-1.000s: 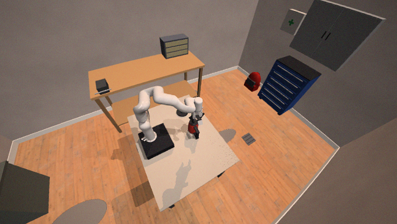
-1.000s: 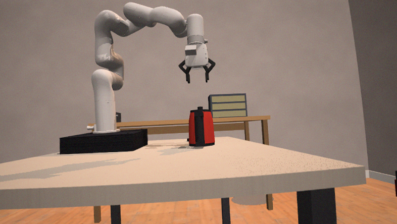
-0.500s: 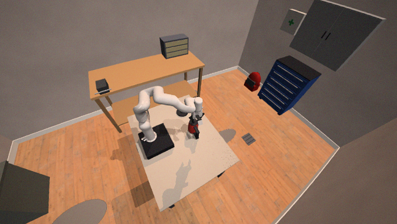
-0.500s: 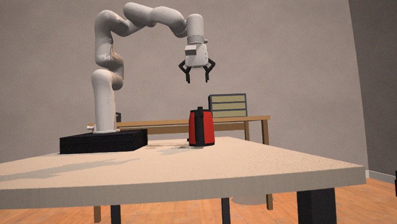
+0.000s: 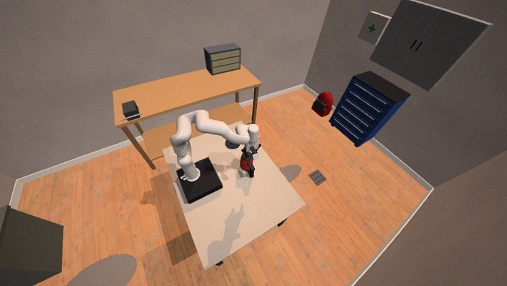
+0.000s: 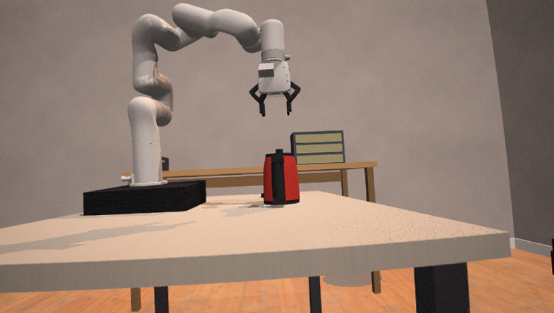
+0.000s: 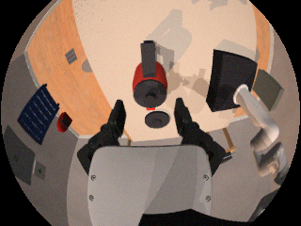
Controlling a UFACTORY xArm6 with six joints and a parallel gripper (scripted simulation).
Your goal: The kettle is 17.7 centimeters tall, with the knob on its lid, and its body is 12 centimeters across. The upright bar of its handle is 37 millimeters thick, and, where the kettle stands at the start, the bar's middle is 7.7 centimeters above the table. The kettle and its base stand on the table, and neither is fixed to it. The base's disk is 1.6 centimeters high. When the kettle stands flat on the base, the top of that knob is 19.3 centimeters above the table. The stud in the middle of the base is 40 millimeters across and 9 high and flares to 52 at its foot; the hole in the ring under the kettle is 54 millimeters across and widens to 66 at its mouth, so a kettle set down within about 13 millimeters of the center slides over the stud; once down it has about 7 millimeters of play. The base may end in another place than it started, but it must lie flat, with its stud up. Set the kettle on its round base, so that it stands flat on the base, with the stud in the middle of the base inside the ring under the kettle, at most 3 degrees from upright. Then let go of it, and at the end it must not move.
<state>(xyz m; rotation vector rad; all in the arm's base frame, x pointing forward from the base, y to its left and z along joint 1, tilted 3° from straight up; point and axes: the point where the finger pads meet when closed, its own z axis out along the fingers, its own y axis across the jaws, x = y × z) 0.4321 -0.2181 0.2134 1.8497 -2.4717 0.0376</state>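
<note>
The red kettle lies 200 mm below my hand, 30 mm to the left of it and 10 mm ahead of it. Also, from my hand: black round base 360 mm to the left, 280 mm below, 70 mm ahead.
</note>
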